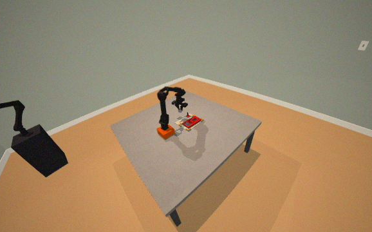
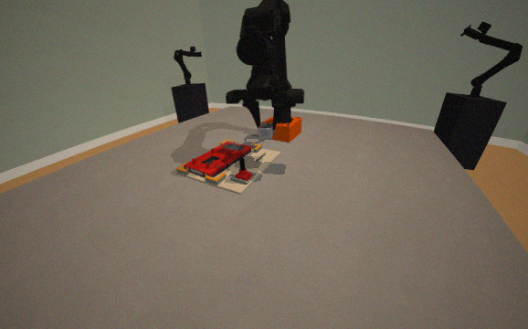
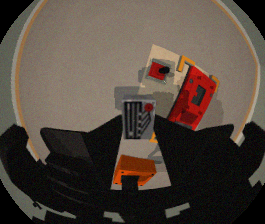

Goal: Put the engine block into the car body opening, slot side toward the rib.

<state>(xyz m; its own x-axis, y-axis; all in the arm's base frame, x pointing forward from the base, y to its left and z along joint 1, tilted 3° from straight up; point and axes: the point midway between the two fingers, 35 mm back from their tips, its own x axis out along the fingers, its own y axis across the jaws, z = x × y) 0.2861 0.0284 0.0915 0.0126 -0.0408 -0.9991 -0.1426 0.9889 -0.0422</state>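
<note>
Now: gripper tip 70 mm short of the black upright piece, 40 mm to the left of it and 80 mm above it. Round my gripper tip: grey engine block 10 mm below.
</note>
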